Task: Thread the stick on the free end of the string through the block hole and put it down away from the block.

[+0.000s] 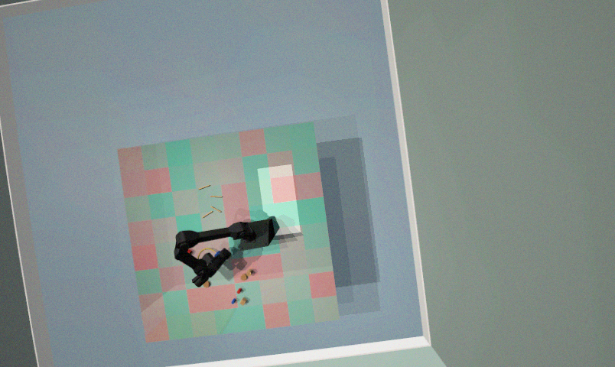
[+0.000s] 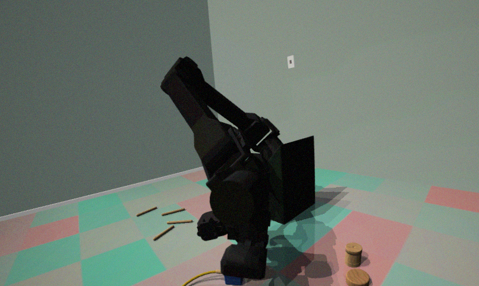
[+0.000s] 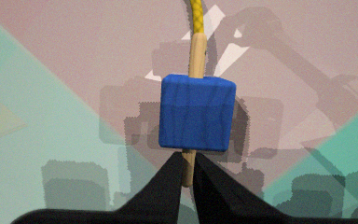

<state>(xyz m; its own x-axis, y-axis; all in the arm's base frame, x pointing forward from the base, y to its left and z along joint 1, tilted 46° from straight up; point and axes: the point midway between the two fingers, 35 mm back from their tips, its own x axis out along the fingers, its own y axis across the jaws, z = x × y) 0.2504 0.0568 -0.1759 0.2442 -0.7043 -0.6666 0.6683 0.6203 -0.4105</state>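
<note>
Right now the blue block is 20 mm to the right of my gripper tip and 20 mm ahead of it. From my gripper tip the other things lie so: round wooden button 180 mm to the left, 110 mm ahead; thin wooden stick 30 mm to the right, 30 mm ahead, 10 mm above; wooden cylinder 180 mm behind, 100 mm to the left, 10 mm above.
</note>
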